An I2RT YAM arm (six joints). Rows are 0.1 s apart.
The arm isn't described. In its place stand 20 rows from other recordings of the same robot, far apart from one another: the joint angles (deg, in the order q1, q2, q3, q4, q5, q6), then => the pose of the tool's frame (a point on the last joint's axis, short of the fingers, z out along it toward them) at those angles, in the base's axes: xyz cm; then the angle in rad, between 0 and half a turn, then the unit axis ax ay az.
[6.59 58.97 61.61 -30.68 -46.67 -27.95] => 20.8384 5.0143 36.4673 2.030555 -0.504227 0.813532 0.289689
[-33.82 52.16 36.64 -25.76 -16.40 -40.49] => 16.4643 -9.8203 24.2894 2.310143 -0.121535 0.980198 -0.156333
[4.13 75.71 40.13 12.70 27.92 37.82] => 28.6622 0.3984 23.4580 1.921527 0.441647 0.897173 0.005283
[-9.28 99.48 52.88 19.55 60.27 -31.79] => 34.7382 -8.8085 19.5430 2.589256 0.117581 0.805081 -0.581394
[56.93 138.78 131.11 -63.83 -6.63 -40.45] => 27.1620 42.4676 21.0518 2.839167 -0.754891 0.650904 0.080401
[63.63 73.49 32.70 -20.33 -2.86 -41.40] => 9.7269 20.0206 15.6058 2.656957 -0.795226 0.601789 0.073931
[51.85 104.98 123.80 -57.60 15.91 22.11] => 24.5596 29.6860 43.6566 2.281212 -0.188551 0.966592 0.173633
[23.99 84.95 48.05 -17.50 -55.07 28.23] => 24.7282 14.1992 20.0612 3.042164 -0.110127 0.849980 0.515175
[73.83 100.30 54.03 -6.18 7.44 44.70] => 10.0932 33.1540 15.1030 2.704231 -0.222688 0.942120 0.250637
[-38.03 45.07 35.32 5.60 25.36 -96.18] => 14.1105 -12.9719 31.0365 2.920295 -0.217838 0.701298 -0.678769
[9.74 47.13 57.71 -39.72 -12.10 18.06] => 16.1601 3.5311 35.7967 2.169613 0.010133 0.971553 0.236607
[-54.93 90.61 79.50 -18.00 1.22 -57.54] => 21.2277 -30.3695 33.5837 2.586540 -0.014807 0.896261 -0.443280
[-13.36 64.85 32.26 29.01 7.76 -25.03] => 24.7575 -6.3738 26.4241 1.781285 -0.035806 0.936519 -0.348784
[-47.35 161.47 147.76 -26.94 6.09 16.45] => 40.7496 -44.7947 12.6358 2.342593 0.540931 0.823490 -0.171051
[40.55 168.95 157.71 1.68 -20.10 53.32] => 47.6093 42.3443 15.7352 2.454552 -0.030132 0.806863 0.589969
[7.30 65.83 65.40 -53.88 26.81 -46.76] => 21.9321 1.1908 32.6610 2.726426 -0.365367 0.875902 -0.315122
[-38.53 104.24 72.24 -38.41 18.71 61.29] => 27.4996 -23.3574 18.8959 2.746698 0.776756 0.616994 -0.126366
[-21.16 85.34 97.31 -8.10 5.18 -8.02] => 31.1238 -12.3918 49.3524 1.594922 0.154900 0.941709 -0.298646
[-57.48 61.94 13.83 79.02 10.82 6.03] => 10.0571 -17.0174 26.0122 1.414741 0.504903 0.575924 -0.642950
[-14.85 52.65 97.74 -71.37 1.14 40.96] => 8.5436 -2.3385 49.0716 2.057043 0.469470 0.873387 0.129587
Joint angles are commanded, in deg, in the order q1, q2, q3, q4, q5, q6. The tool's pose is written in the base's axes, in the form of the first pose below.
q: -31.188, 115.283, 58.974, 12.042, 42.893, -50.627
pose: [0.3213 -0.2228 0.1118], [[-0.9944 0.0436 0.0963], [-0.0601 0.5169 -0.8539], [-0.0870 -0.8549 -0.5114]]
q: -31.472, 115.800, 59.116, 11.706, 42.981, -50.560
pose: [0.3203 -0.2245 0.1087], [[-0.9956 0.0384 0.0854], [-0.0530 0.5214 -0.8516], [-0.0772 -0.8524 -0.5171]]
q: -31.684, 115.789, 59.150, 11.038, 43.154, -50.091
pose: [0.3188 -0.2254 0.1081], [[-0.9963 0.0407 0.0751], [-0.0426 0.5249 -0.8501], [-0.0740 -0.8502 -0.5212]]
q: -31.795, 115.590, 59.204, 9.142, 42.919, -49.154
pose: [0.3166 -0.2248 0.1073], [[-0.9973 0.0372 0.0638], [-0.0336 0.5404 -0.8407], [-0.0658 -0.8406 -0.5377]]
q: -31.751, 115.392, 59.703, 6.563, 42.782, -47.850
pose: [0.3158 -0.2239 0.1077], [[-0.9980 0.0361 0.0510], [-0.0223 0.5569 -0.8303], [-0.0584 -0.8298 -0.5550]]
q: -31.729, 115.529, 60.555, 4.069, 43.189, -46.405
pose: [0.3160 -0.2240 0.1080], [[-0.9987 0.0395 0.0311], [-0.0033 0.5667 -0.8239], [-0.0501 -0.8230 -0.5659]]
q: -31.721, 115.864, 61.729, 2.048, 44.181, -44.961
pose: [0.3174 -0.2254 0.1091], [[-0.9987 0.0503 0.0084], [0.0216 0.5654 -0.8245], [-0.0463 -0.8233 -0.5658]]
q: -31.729, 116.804, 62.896, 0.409, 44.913, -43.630
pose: [0.3192 -0.2269 0.1068], [[-0.9983 0.0564 -0.0130], [0.0428 0.5678 -0.8220], [-0.0389 -0.8212 -0.5693]]
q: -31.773, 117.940, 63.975, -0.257, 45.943, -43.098
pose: [0.3216 -0.2293 0.1038], [[-0.9978 0.0569 -0.0328], [0.0592 0.5620 -0.8250], [-0.0285 -0.8252 -0.5641]]
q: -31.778, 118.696, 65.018, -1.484, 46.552, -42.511
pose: [0.3234 -0.2308 0.1024], [[-0.9973 0.0554 -0.0484], [0.0712 0.5620 -0.8241], [-0.0184 -0.8253 -0.5644]]
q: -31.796, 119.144, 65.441, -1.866, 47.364, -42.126
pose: [0.3240 -0.2317 0.1012], [[-0.9965 0.0567 -0.0621], [0.0832 0.5559 -0.8271], [-0.0123 -0.8293 -0.5587]]
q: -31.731, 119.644, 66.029, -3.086, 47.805, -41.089
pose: [0.3246 -0.2317 0.0995], [[-0.9953 0.0598 -0.0760], [0.0965 0.5582 -0.8241], [-0.0068 -0.8275 -0.5614]]
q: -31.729, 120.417, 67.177, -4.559, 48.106, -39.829
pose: [0.3267 -0.2331 0.0981], [[-0.9937 0.0678 -0.0888], [0.1116 0.5610 -0.8203], [-0.0058 -0.8250 -0.5650]]
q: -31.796, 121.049, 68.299, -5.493, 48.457, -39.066
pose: [0.3290 -0.2353 0.0980], [[-0.9923 0.0758 -0.0977], [0.1234 0.5588 -0.8200], [-0.0076 -0.8258 -0.5639]]
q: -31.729, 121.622, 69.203, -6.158, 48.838, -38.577
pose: [0.3314 -0.2364 0.0976], [[-0.9914 0.0790 -0.1041], [0.1305 0.5561 -0.8208], [-0.0070 -0.8273 -0.5617]]
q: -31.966, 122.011, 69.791, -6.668, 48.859, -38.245
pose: [0.3318 -0.2386 0.0971], [[-0.9904 0.0832 -0.1103], [0.1380 0.5571 -0.8189], [-0.0067 -0.8262 -0.5633]]
